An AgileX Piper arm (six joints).
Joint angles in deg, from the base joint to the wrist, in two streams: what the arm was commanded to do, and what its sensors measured. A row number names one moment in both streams.
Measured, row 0: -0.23 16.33 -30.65 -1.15 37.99 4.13
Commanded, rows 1 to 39: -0.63 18.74 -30.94 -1.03 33.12 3.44; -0.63 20.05 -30.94 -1.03 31.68 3.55; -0.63 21.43 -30.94 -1.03 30.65 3.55; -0.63 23.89 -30.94 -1.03 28.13 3.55; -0.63 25.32 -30.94 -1.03 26.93 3.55; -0.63 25.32 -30.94 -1.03 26.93 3.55; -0.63 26.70 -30.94 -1.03 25.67 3.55; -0.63 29.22 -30.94 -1.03 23.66 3.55; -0.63 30.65 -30.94 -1.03 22.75 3.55; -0.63 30.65 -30.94 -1.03 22.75 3.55; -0.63 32.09 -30.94 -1.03 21.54 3.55; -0.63 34.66 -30.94 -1.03 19.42 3.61; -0.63 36.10 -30.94 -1.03 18.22 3.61; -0.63 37.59 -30.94 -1.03 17.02 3.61; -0.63 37.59 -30.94 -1.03 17.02 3.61; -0.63 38.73 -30.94 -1.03 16.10 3.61; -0.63 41.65 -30.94 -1.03 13.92 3.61; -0.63 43.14 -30.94 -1.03 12.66 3.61; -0.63 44.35 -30.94 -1.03 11.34 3.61; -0.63 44.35 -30.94 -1.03 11.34 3.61; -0.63 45.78 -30.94 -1.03 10.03 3.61; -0.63 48.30 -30.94 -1.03 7.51 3.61; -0.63 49.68 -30.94 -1.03 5.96 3.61; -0.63 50.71 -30.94 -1.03 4.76 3.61; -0.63 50.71 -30.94 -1.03 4.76 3.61; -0.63 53.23 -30.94 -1.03 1.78 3.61; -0.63 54.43 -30.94 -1.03 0.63 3.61; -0.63 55.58 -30.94 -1.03 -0.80 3.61; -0.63 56.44 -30.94 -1.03 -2.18 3.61; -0.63 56.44 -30.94 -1.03 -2.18 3.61; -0.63 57.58 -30.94 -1.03 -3.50 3.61; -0.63 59.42 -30.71 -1.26 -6.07 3.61; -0.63 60.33 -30.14 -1.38 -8.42 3.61; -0.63 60.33 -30.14 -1.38 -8.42 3.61; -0.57 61.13 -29.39 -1.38 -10.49 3.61; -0.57 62.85 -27.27 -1.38 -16.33 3.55; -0.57 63.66 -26.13 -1.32 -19.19 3.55; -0.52 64.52 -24.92 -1.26 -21.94 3.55; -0.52 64.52 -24.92 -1.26 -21.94 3.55
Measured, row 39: -0.29 62.68 -27.39 -1.15 -14.21 4.13
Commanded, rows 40 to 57: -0.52 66.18 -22.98 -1.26 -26.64 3.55; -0.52 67.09 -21.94 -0.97 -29.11 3.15; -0.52 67.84 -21.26 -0.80 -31.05 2.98; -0.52 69.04 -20.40 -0.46 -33.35 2.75; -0.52 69.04 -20.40 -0.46 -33.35 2.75; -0.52 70.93 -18.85 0.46 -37.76 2.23; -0.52 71.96 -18.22 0.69 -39.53 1.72; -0.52 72.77 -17.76 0.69 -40.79 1.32; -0.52 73.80 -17.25 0.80 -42.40 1.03; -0.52 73.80 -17.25 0.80 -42.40 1.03; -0.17 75.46 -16.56 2.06 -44.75 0.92; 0.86 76.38 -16.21 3.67 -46.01 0.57; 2.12 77.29 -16.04 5.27 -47.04 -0.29; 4.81 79.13 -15.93 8.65 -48.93 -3.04; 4.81 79.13 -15.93 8.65 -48.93 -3.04; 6.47 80.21 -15.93 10.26 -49.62 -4.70; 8.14 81.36 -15.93 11.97 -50.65 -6.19; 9.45 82.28 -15.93 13.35 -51.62 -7.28
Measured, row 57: 6.25 80.33 -16.04 9.40 -48.19 -3.32
